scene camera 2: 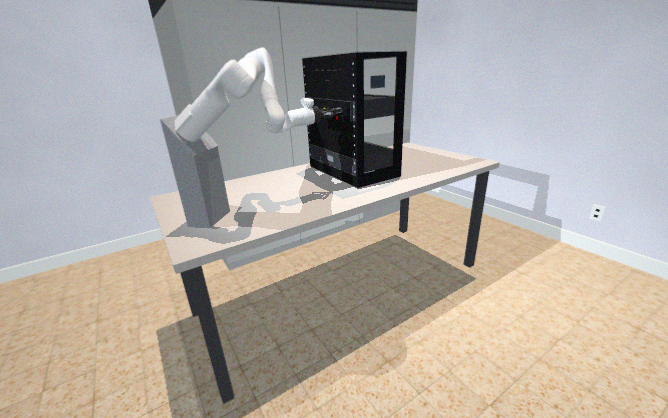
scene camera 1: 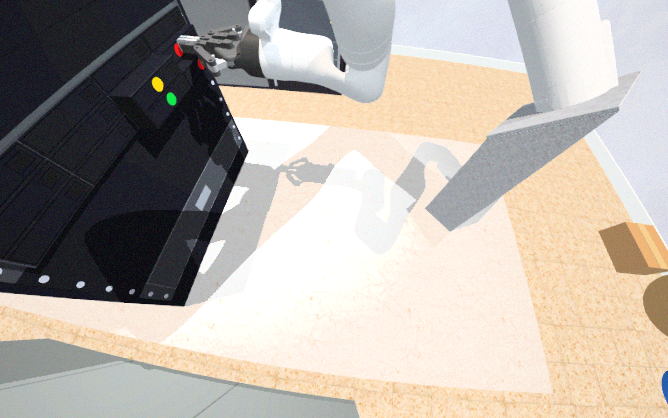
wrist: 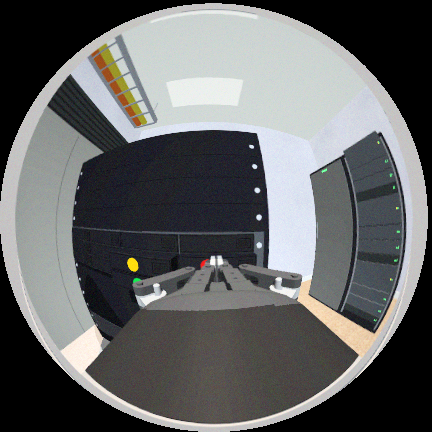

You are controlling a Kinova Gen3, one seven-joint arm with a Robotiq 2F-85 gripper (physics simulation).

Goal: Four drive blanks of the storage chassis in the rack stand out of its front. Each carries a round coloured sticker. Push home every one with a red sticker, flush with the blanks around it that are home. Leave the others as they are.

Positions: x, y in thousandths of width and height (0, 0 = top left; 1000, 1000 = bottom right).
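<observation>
The gripper (scene camera 1: 270, 104) is in view there, and so is a black rack (scene camera 1: 189, 365). You also get the rack (scene camera 2: 504, 346). As for the wrist view, it shows the rack (wrist: 358, 476) along with the gripper (wrist: 499, 608).
</observation>
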